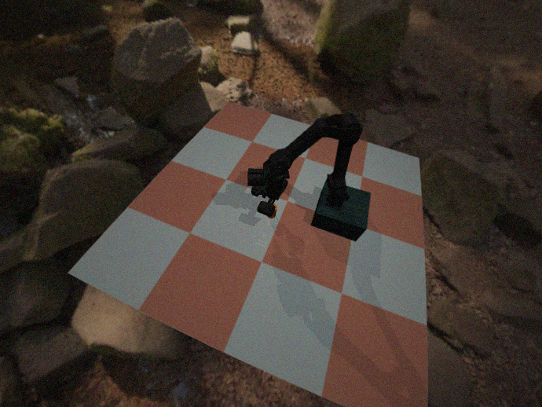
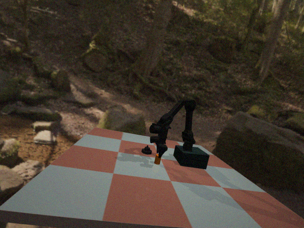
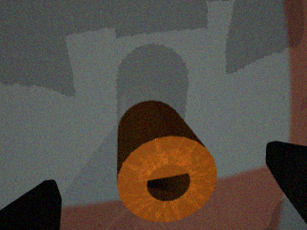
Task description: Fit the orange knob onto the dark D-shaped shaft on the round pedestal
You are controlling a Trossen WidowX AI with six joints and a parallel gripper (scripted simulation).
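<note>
My gripper tip is now 3 cm above the orange knob. The rest, counted from my gripper tip: round pedestal (8 cm ahead, 18 cm to the right, 3 cm below).
</note>
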